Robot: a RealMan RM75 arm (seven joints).
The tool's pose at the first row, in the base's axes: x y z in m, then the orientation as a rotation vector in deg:
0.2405 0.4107 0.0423 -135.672 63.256 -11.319
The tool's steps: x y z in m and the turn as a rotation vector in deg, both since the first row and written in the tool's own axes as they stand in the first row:
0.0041 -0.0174 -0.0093 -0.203 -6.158 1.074
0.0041 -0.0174 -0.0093 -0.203 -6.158 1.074
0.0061 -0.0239 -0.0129 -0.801 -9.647 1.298
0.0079 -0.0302 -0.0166 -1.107 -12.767 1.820
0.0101 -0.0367 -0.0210 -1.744 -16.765 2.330
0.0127 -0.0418 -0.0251 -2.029 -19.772 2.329
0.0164 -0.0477 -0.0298 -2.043 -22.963 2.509
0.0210 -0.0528 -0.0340 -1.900 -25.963 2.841
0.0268 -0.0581 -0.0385 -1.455 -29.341 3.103
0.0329 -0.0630 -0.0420 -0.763 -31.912 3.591
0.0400 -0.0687 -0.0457 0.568 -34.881 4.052
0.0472 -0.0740 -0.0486 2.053 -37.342 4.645
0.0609 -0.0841 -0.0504 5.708 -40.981 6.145
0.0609 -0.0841 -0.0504 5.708 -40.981 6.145
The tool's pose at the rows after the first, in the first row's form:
0.2518 0.4133 0.0588 -134.138 61.650 -3.491
0.2518 0.4133 0.0588 -134.138 61.650 -3.491
0.2563 0.4139 0.0650 -133.775 60.405 1.010
0.2604 0.4145 0.0713 -132.975 59.551 4.988
0.2648 0.4146 0.0782 -132.132 58.308 10.121
0.2685 0.4138 0.0840 -131.481 56.849 13.703
0.2734 0.4123 0.0908 -130.372 55.394 17.357
0.2784 0.4100 0.0966 -129.043 54.143 20.710
0.2843 0.4067 0.1027 -127.319 52.511 24.222
0.2904 0.4034 0.1077 -125.519 51.475 26.731
0.2977 0.3997 0.1131 -123.054 50.010 29.217
0.3050 0.3960 0.1177 -120.574 48.912 31.068
0.3202 0.3905 0.1233 -115.423 47.525 33.034
0.3202 0.3905 0.1233 -115.423 47.525 33.034

